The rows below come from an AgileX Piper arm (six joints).
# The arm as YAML. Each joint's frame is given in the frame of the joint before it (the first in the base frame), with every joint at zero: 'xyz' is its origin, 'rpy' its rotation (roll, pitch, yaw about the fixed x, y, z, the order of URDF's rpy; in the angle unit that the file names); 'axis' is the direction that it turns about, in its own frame. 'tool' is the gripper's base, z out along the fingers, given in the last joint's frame.
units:
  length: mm
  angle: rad
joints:
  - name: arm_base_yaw
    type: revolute
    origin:
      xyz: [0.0, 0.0, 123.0]
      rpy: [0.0, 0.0, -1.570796]
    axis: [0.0, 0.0, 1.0]
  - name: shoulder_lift
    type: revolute
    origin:
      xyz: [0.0, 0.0, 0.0]
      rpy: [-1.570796, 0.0, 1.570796]
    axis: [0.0, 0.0, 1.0]
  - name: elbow
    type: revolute
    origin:
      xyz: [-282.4, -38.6, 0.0]
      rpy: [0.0, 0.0, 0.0]
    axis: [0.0, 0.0, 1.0]
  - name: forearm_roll
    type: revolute
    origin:
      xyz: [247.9, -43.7, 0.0]
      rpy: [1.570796, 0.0, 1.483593]
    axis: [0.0, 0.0, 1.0]
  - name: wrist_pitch
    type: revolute
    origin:
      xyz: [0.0, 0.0, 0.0]
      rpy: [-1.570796, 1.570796, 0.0]
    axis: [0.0, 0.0, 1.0]
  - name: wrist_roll
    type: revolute
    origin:
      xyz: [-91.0, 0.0, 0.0]
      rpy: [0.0, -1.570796, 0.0]
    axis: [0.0, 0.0, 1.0]
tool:
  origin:
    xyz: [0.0, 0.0, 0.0]
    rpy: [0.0, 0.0, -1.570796]
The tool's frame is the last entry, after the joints.
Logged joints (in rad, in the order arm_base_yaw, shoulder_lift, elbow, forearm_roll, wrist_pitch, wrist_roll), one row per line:
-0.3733 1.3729 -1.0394 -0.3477 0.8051 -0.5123
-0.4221 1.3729 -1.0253 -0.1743 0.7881 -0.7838
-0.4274 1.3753 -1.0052 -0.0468 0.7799 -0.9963
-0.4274 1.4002 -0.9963 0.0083 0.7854 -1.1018
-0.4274 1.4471 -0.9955 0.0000 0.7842 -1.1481
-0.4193 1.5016 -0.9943 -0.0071 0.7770 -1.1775
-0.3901 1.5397 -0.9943 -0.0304 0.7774 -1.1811
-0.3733 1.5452 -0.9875 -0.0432 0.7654 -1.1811
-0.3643 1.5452 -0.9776 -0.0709 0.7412 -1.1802
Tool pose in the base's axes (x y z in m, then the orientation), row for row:
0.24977 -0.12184 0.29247 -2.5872 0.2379 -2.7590
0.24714 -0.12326 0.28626 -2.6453 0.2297 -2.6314
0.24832 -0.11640 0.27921 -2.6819 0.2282 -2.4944
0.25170 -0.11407 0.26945 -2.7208 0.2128 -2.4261
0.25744 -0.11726 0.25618 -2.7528 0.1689 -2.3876
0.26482 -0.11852 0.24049 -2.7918 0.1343 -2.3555
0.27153 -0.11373 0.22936 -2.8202 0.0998 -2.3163
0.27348 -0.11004 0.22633 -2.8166 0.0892 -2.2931
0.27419 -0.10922 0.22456 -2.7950 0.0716 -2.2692
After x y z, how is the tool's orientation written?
As angles about the fixed x, y, z axes (roll, pitch, yaw), in radians.
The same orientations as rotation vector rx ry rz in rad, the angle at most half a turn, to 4 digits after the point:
-0.4268 2.6909 -0.6987
-0.6134 2.6691 -0.5915
-0.8010 2.6192 -0.5076
-0.9084 2.6101 -0.4494
-0.9917 2.6320 -0.4272
-1.0635 2.6538 -0.3930
-1.1410 2.6649 -0.3724
-1.1756 2.6544 -0.3804
-1.2095 2.6379 -0.4165

